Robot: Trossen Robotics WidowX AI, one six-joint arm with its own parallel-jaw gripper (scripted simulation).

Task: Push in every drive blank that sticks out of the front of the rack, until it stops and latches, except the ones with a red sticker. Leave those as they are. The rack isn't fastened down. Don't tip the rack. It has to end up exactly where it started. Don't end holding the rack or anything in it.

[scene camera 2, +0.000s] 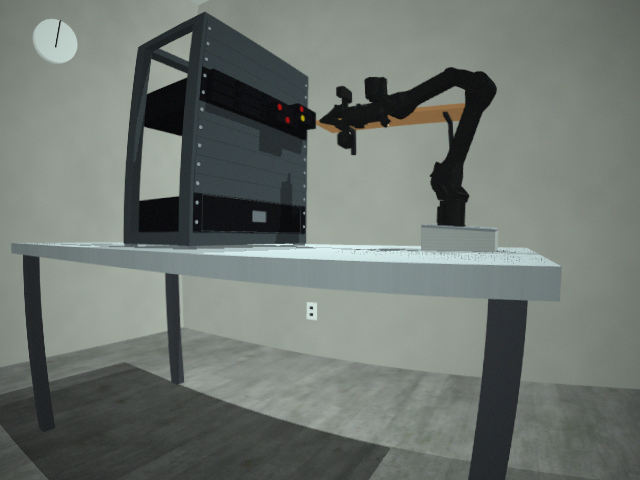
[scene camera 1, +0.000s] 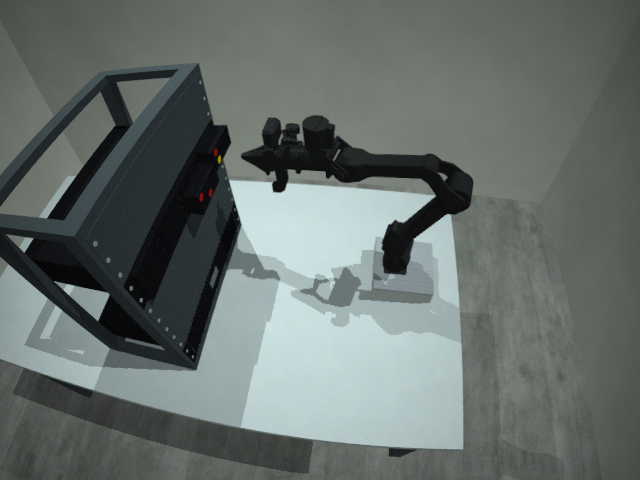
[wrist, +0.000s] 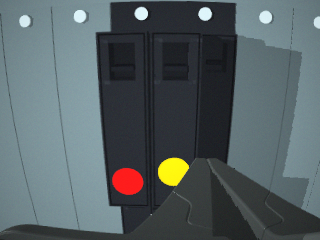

Path:
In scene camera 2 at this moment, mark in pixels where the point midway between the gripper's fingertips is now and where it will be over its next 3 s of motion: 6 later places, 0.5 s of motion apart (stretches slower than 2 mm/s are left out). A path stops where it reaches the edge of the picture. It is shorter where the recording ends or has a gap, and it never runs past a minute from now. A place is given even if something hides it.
The gripper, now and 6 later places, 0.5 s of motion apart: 319, 121; 310, 123; 309, 123; 309, 122; 309, 120; 307, 121; 306, 121

